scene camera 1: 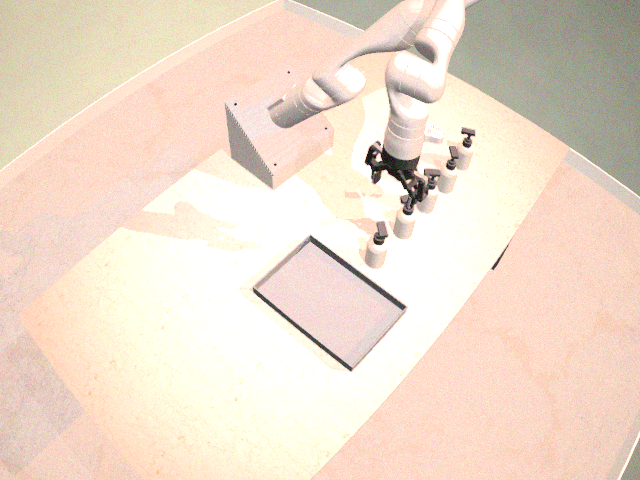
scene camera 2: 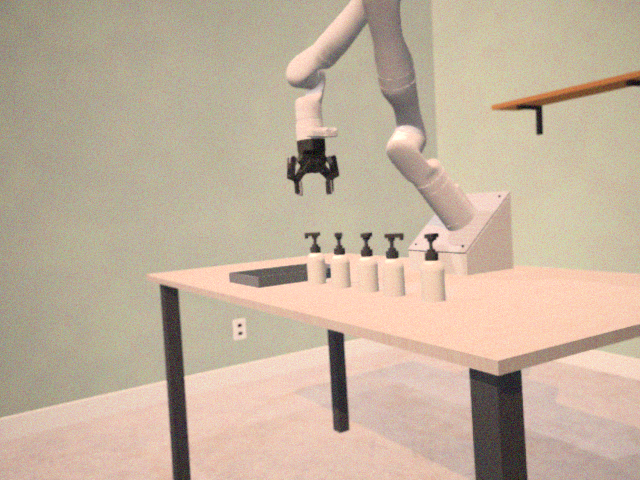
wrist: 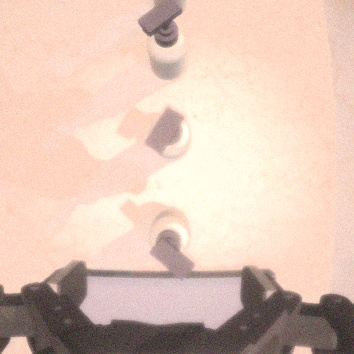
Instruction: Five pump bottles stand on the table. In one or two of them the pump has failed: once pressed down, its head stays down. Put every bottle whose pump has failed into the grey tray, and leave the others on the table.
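Where they show: gripper, fingertip midpoint: point(scene camera 1: 392, 193) point(scene camera 2: 314, 195) point(wrist: 163, 280); arm's base, origin of the base link: point(scene camera 1: 284, 112) point(scene camera 2: 460, 219).
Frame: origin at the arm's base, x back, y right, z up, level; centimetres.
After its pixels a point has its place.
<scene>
Five white pump bottles with dark heads stand upright in a row. The nearest to the tray is the first bottle point(scene camera 1: 375, 254) {x -38.6, y 24.7, z -8.5 cm} point(scene camera 2: 316, 269) {x -39.9, y 20.6, z -10.4 cm} point(wrist: 175, 218) {x -39.4, y 20.4, z -7.4 cm}, then the second point(scene camera 1: 404, 224) {x -41.5, y 13.2, z -8.5 cm} point(scene camera 2: 340, 272) {x -42.9, y 9.2, z -10.4 cm} point(wrist: 166, 131) {x -40.8, y 11.5, z -0.5 cm}, third point(scene camera 1: 428, 202) {x -44.4, y 2.2, z -9.9 cm} point(scene camera 2: 368, 274) {x -45.3, y -1.8, z -10.2 cm} point(wrist: 167, 66) {x -42.9, y 2.4, z -9.2 cm}, fourth point(scene camera 1: 446, 179) {x -46.3, y -7.2, z -8.8 cm} point(scene camera 2: 393, 277) {x -48.1, y -11.2, z -10.1 cm} and fifth bottle point(scene camera 1: 464, 157) {x -48.6, y -18.8, z -9.0 cm} point(scene camera 2: 433, 281) {x -49.9, y -22.8, z -10.2 cm}. All five heads look raised in scene camera 2. The grey tray point(scene camera 1: 302, 329) {x -32.0, y 48.1, z -12.3 cm} point(scene camera 2: 281, 275) {x -43.8, y 30.5, z -11.9 cm} point(wrist: 120, 273) {x -29.9, y 27.0, z -12.9 cm} is empty beside the first bottle. My gripper point(scene camera 1: 397, 188) {x -38.6, y 20.8, z 9.6 cm} point(scene camera 2: 314, 192) {x -38.6, y 20.8, z 9.6 cm} point(wrist: 163, 280) {x -38.6, y 20.8, z 9.6 cm} is open and empty, pointing down high above the row's tray end.
The arm's wedge-shaped base point(scene camera 1: 305, 155) {x -8.5, y 3.3, z -10.1 cm} point(scene camera 2: 488, 237) {x -3.2, y -10.2, z -4.9 cm} stands on the table point(scene camera 1: 170, 351) {x -7.8, y 67.7, z -14.5 cm} point(scene camera 2: 542, 310) {x -48.5, y -44.4, z -14.5 cm}, across from the bottle row. A wooden shelf point(scene camera 2: 568, 95) is on the wall behind the base. The table's long edge runs along the row's other side.
</scene>
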